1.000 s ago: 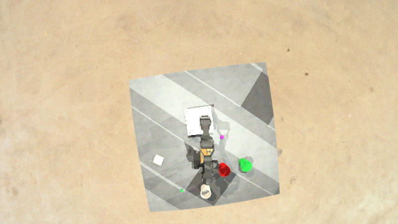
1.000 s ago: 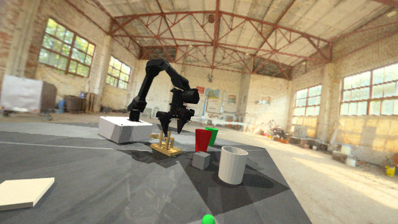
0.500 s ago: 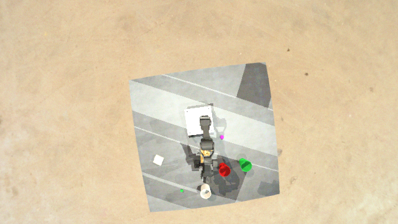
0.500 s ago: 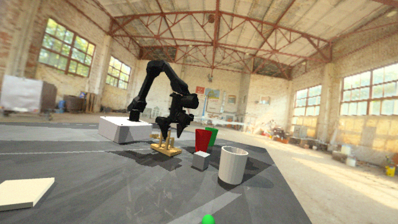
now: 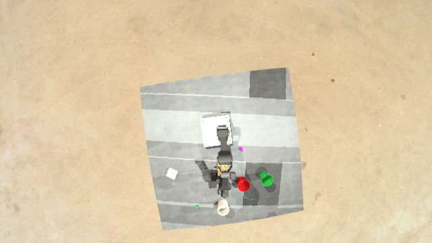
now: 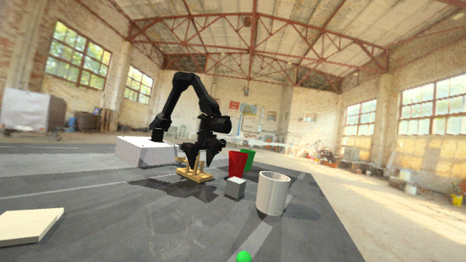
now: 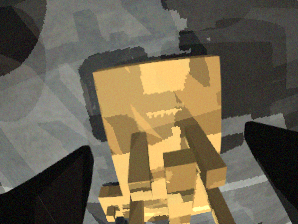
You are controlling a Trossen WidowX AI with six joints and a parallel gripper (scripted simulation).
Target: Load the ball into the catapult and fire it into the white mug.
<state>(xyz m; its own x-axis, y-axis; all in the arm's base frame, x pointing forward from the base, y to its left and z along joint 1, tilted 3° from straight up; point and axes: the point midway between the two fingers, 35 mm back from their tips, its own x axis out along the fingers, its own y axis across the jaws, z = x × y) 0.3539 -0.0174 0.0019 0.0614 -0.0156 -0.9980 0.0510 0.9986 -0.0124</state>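
The magenta ball lies 18 cm behind my gripper tip, 16 cm to the left of it and 3 cm below it. Also, from my gripper tip: grey cube: 17 cm ahead, 2 cm below, 1 cm to the right; then red cup: 15 cm to the left, 9 cm ahead, 1 cm below; then wooden catapult: 7 cm behind, 2 cm to the left, 1 cm above.
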